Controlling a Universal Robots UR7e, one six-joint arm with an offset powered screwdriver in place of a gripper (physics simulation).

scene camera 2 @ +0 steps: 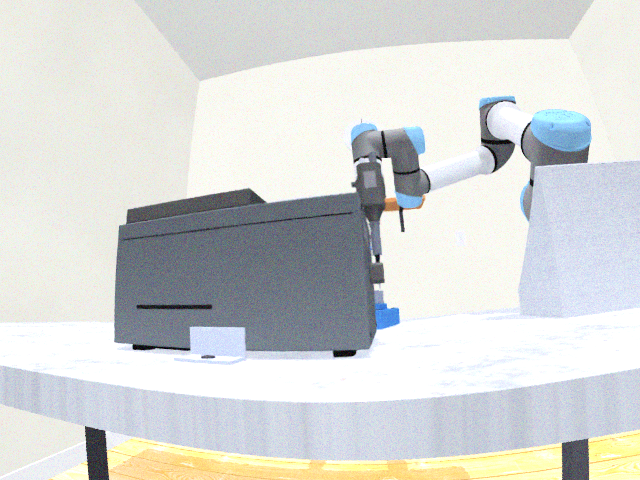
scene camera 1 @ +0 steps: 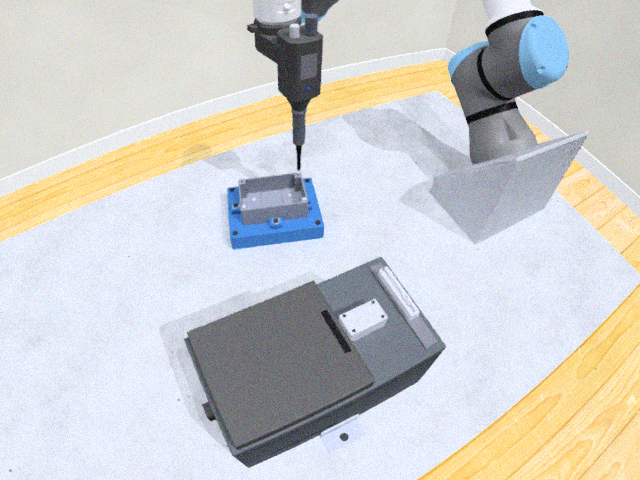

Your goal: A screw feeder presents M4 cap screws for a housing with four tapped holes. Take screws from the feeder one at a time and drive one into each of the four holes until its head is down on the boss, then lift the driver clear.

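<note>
The screwdriver (scene camera 1: 298, 166) (scene camera 2: 377, 257) is upright, its dark bit over the back right corner boss of the grey housing (scene camera 1: 273, 212) (scene camera 2: 379, 296) in scene camera 1. In scene camera 2 a knob hides the bit's end; a thin light piece, apparently a screw (scene camera 2: 380, 286), shows below the knob, just above the housing. Whether it has entered the hole cannot be told. The housing is open-topped and sits in the blue fixture (scene camera 1: 276, 239) (scene camera 2: 387, 317). Its other corner holes are too small to read. The dark screw feeder (scene camera 1: 279, 361) (scene camera 2: 242, 279) has a pale rail (scene camera 1: 398, 291) at its right end.
A white block (scene camera 1: 363, 318) with dark holes sits on the feeder. A grey slanted panel (scene camera 1: 509, 191) (scene camera 2: 584, 237) stands right of the fixture, before the arm's base. A small pale bracket (scene camera 1: 333, 439) (scene camera 2: 217, 341) is at the feeder's front. The feeder's knob (scene camera 2: 377, 272) sticks out towards the fixture.
</note>
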